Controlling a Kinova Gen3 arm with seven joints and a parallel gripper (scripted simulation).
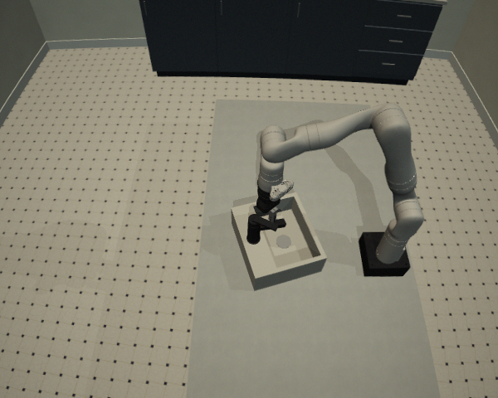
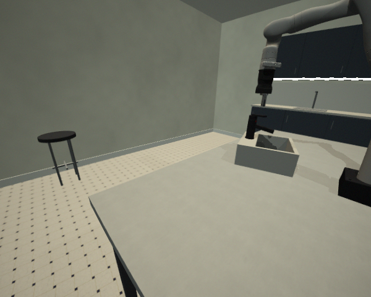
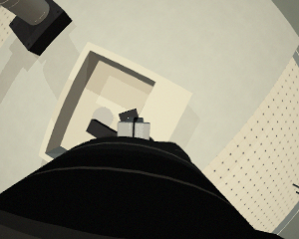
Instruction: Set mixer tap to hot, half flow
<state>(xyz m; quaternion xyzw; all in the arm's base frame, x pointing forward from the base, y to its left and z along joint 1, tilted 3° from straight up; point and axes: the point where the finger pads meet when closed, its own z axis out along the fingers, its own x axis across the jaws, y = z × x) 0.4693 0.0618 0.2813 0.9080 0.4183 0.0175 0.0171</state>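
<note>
Right now the lever is 2 cm ahead of my hand, 2 cm to the right of it and 7 cm below it. Round my hand: sink basin: 4 cm behind, 8 cm to the right, 30 cm below.
</note>
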